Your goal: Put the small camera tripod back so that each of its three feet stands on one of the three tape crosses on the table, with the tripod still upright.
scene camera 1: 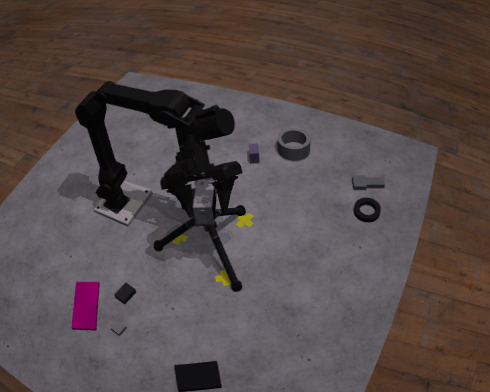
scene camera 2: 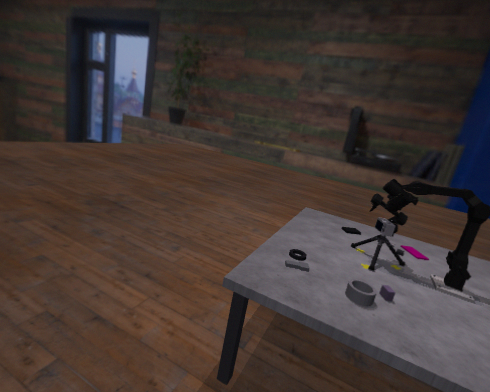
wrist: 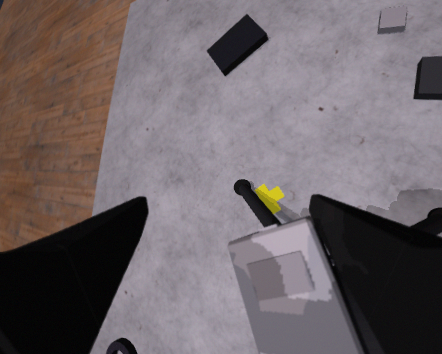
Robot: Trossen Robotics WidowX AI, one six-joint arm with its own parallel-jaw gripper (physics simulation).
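Where they show: gripper, between the fingertips: [scene camera 1: 207, 215] [scene camera 2: 377, 216] [wrist: 229, 203]; arm's base, origin of its link: [scene camera 1: 116, 202] [scene camera 2: 452, 285].
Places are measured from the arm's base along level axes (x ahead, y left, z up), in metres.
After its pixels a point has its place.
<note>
The small black tripod with a grey box head [scene camera 1: 204, 212] @(y -0.015, x 0.367, z 0.186 m) [scene camera 2: 386, 228] @(y 0.079, x 0.326, z 0.181 m) [wrist: 295, 320] @(y 0.015, x 0.343, z 0.204 m) stands upright. Its front foot [scene camera 1: 236, 286] @(y -0.050, x 0.460, z 0.006 m) [wrist: 242, 186] @(y -0.045, x 0.450, z 0.012 m) is beside a yellow cross [scene camera 1: 221, 278] @(y -0.041, x 0.407, z -0.012 m) [wrist: 274, 194] @(y -0.043, x 0.405, z -0.012 m). Its left foot [scene camera 1: 158, 245] @(y -0.055, x 0.218, z 0.007 m) is left of a second cross [scene camera 1: 179, 239] @(y 0.003, x 0.241, z -0.013 m), and its right foot [scene camera 1: 240, 210] @(y 0.154, x 0.336, z 0.012 m) is just behind the third cross [scene camera 1: 245, 220] @(y 0.148, x 0.354, z -0.012 m). My gripper [scene camera 1: 207, 209] @(y -0.026, x 0.386, z 0.198 m) [scene camera 2: 384, 219] @(y -0.026, x 0.386, z 0.198 m) [wrist: 229, 203] @(y -0.026, x 0.386, z 0.198 m) is open at the head, with nothing gripped. In the wrist view the right finger is close beside the head and a wide gap separates the left finger from it.
A grey ring [scene camera 1: 294, 152] @(y 0.417, x 0.353, z 0.022 m) [scene camera 2: 360, 297] @(y 0.509, x 0.321, z 0.017 m) and a purple block [scene camera 1: 254, 153] @(y 0.349, x 0.257, z 0.025 m) lie behind the tripod. A black ring [scene camera 1: 356, 210] @(y 0.320, x 0.606, z 0.001 m) and grey bar [scene camera 1: 368, 182] @(y 0.439, x 0.595, z 0.002 m) lie right. A magenta slab [scene camera 1: 86, 306] @(y -0.324, x 0.168, z -0.005 m), dark block [scene camera 1: 125, 293] @(y -0.225, x 0.237, z 0.002 m), small grey piece [scene camera 1: 118, 329] @(y -0.322, x 0.289, z -0.001 m) and black slab [scene camera 1: 198, 376] @(y -0.310, x 0.528, z 0.002 m) [wrist: 237, 45] @(y -0.302, x 0.517, z 0.002 m) lie towards the front.
</note>
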